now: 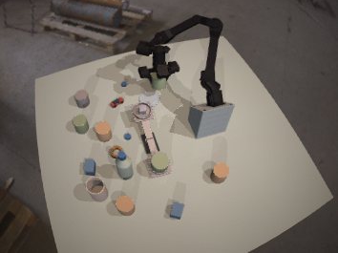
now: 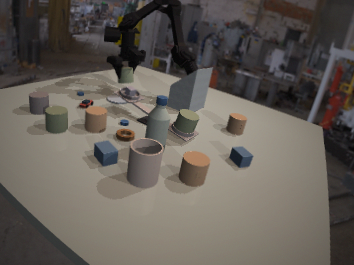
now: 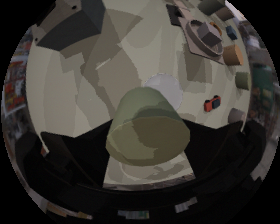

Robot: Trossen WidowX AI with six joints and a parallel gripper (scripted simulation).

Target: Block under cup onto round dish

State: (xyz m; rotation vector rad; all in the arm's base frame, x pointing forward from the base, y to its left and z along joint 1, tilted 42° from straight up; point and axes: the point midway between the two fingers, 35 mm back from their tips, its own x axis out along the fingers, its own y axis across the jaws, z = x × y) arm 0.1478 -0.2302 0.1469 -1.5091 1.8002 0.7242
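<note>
Now: the block 13 cm ahead of my gripper tip and 13 cm to the left of it. From my gripper tip the other things lie so: round dish 5 cm ahead, 1 cm to the left, 9 cm below; toy car 21 cm ahead, 3 cm to the right, 8 cm below; balance beam 15 cm ahead, 25 cm to the left, 5 cm below.
</note>
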